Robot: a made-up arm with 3 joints.
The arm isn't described. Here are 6 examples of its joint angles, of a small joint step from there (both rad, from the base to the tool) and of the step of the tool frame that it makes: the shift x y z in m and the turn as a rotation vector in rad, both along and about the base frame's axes.
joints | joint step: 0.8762 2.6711 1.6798 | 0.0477 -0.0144 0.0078
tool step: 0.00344 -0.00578 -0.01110 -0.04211 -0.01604 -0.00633
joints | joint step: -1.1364 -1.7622 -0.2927 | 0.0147 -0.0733 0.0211
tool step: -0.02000 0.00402 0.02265 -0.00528 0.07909 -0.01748
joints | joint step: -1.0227 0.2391 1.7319 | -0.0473 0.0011 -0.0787
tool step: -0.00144 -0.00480 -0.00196 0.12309 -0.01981 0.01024
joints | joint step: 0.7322 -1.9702 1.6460 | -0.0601 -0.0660 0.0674
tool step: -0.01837 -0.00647 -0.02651 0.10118 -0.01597 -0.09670
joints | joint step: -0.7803 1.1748 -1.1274 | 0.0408 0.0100 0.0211
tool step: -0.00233 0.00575 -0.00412 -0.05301 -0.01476 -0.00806
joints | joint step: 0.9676 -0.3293 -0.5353 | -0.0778 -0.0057 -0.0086
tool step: -0.00190 -0.02477 -0.01611 0.08470 -0.00546 0.00164
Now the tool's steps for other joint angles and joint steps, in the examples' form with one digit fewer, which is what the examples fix.
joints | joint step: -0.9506 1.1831 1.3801 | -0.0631 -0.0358 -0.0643
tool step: 0.0133 -0.0243 -0.0015 0.1010 0.0426 0.0305
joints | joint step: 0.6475 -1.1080 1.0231 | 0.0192 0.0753 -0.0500
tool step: 0.0250 0.0089 0.0046 -0.0074 0.0172 0.0988
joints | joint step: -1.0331 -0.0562 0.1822 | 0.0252 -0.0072 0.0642
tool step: -0.0008 -0.0057 0.0073 -0.0840 0.0308 0.0035
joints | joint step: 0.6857 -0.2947 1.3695 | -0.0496 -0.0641 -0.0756
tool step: -0.0181 -0.0262 0.0082 0.1105 -0.0584 -0.0100
